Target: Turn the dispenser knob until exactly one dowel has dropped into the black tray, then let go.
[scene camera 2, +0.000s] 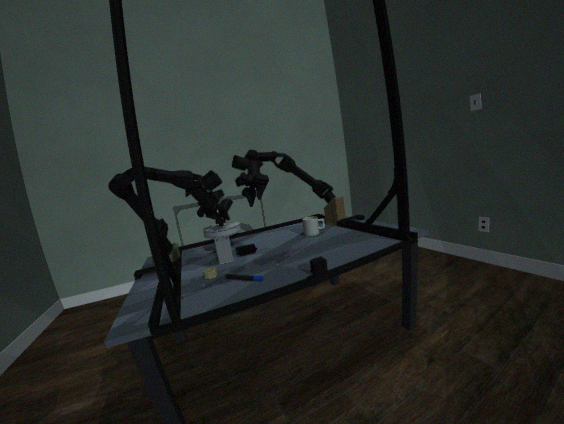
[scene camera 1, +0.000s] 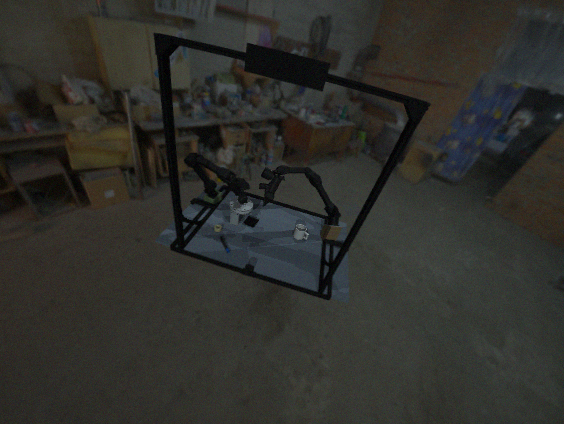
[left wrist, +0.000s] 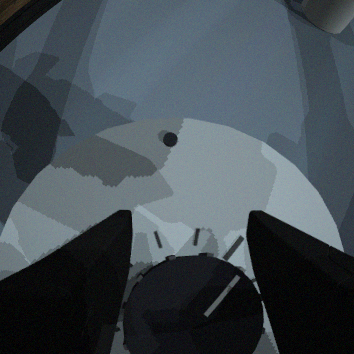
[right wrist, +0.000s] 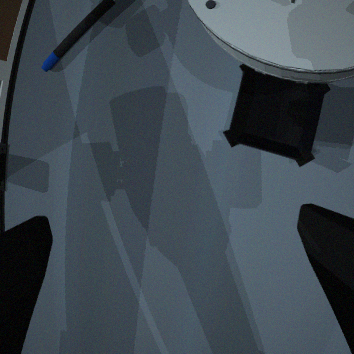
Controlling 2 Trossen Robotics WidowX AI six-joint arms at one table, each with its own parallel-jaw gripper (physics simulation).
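Places are measured from the left arm's base along level axes (x ahead, y left, z up), in millimetres.
Where they show: left gripper, fingertip midpoint: (scene camera 2: 226, 220) (scene camera 1: 246, 201) (left wrist: 190, 222); right gripper, fingertip midpoint: (scene camera 2: 255, 203) (scene camera 1: 263, 204) (right wrist: 175, 224); left arm's base at its link origin: (scene camera 1: 212, 194); right arm's base at its link origin: (scene camera 2: 333, 201) (scene camera 1: 333, 225).
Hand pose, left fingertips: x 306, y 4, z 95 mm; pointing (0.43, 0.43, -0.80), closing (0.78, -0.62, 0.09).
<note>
Each offset is from my left fingertips to the top centre of the thing. "spot": to the spot under its first point.
The white dispenser {dx -20, dy -25, dz -16 mm} (scene camera 1: 234, 216) (scene camera 2: 224, 251) (left wrist: 215, 175) (right wrist: 250, 35) stands upright at the left of the table, with a round top disc. Its dark round knob {dx -20, dy -25, dz +12 mm} (left wrist: 170, 310) has a pale line pointing to the upper right in the left wrist view, close to a longer dark mark on the disc. My left gripper (scene camera 2: 221, 220) (left wrist: 190, 222) is shut on the knob from above, one finger on each side. The black tray {dx +67, dy -8, dz -138 mm} (scene camera 1: 251, 221) (scene camera 2: 246, 249) (right wrist: 277, 110) lies beside the dispenser; I can make out no dowel in its dark inside. My right gripper (scene camera 2: 255, 199) (right wrist: 175, 224) is open and empty, above the table.
A white mug {spot: dx +422, dy +75, dz -86 mm} (scene camera 1: 300, 232) (scene camera 2: 311, 226) (left wrist: 332, 12) and a wooden block (scene camera 1: 330, 232) (scene camera 2: 334, 211) stand at the right. A yellow tape roll {dx -62, dy -214, dz -137 mm} (scene camera 1: 217, 228) (scene camera 2: 210, 273) and a blue-ended marker {dx +66, dy -294, dz -146 mm} (scene camera 1: 225, 244) (scene camera 2: 244, 277) (right wrist: 80, 35) lie in front of the dispenser. A black frame (scene camera 1: 170, 135) (scene camera 2: 131, 120) surrounds the table.
</note>
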